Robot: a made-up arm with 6 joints.
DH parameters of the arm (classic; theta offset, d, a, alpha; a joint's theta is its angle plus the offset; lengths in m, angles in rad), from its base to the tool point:
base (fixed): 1.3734 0 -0.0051 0
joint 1: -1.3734 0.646 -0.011 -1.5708
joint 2: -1.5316 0 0.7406 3.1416
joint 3: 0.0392 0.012 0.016 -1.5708
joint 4: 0 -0.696 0.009 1.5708
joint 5: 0 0.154 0.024 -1.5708
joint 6: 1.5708 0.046 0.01 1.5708
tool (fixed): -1.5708 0.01 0 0
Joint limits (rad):
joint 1: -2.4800..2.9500
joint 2: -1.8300..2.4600
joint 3: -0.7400..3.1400
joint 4: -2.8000..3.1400
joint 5: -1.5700..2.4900
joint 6: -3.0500..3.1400
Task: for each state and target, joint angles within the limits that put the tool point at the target. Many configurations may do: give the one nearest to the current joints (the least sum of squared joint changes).
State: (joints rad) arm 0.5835 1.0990 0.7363 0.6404 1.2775 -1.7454
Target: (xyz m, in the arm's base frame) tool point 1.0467 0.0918 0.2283
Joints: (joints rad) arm 0.2552 1.3241 0.1646 0.4829 1.2928 -1.7381
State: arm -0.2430 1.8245 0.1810 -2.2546 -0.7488 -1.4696
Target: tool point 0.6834 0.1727 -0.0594
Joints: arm 0.1742 1.5398 0.1437 -2.3526 -0.7190 -1.4794
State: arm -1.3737 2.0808 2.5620 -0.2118 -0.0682 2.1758
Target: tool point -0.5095 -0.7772 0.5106
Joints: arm -1.9771 2.4489 3.1400 0.0546 -0.1152 2.1755
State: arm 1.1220 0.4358 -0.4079 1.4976 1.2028 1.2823
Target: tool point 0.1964 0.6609 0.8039
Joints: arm 1.4364 0.3463 -0.7400 1.0467 1.2003 1.2305
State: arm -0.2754 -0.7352 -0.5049 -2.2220 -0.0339 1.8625
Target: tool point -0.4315 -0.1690 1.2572
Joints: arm 0.4344 -1.5885 -0.2822 -2.0342 -0.0682 1.8413
